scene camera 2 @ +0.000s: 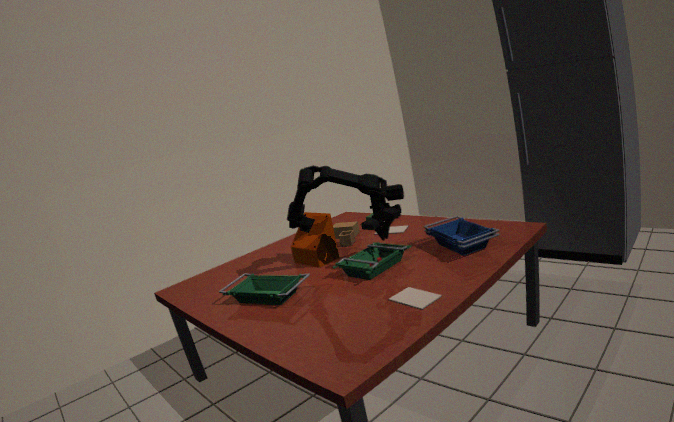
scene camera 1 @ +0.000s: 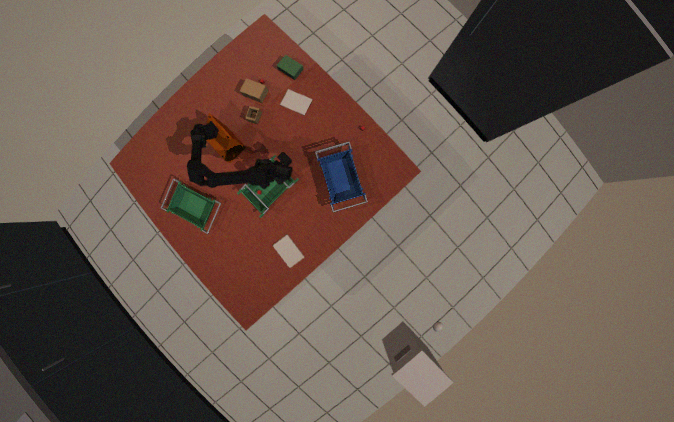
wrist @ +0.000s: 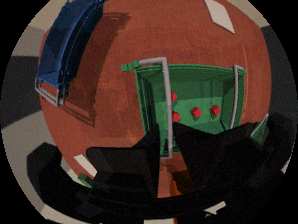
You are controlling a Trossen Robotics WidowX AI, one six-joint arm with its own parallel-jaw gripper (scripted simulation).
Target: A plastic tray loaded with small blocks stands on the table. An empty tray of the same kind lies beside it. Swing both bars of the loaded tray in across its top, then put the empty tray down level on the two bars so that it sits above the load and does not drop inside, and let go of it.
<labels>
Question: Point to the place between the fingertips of my gripper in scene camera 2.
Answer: At 385,239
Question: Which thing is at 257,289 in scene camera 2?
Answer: A green tray.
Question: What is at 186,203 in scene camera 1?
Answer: A green tray.
</labels>
